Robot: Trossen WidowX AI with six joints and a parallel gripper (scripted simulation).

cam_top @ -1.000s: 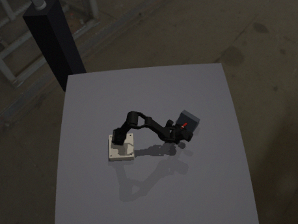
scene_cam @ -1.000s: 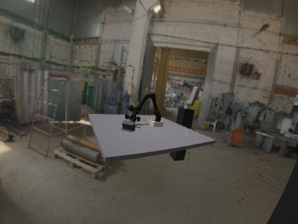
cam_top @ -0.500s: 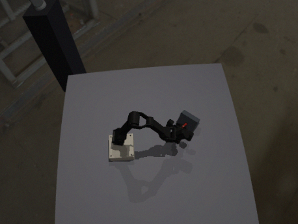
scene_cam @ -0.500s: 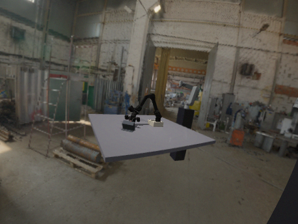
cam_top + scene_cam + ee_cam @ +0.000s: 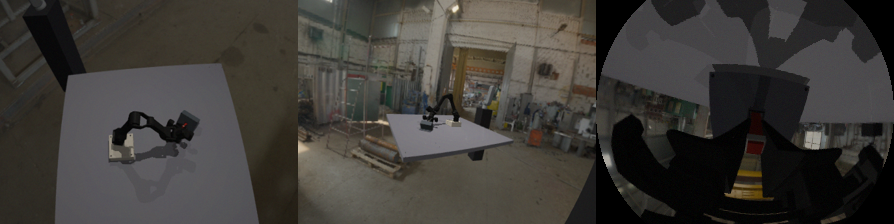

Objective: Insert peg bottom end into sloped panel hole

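The grey sloped panel is 2 cm ahead of my gripper tip, 3 cm to the left of it and 2 cm below it. From my gripper tip the other things lie so: red peg (1 cm behind, 1 cm to the right, 1 cm above).
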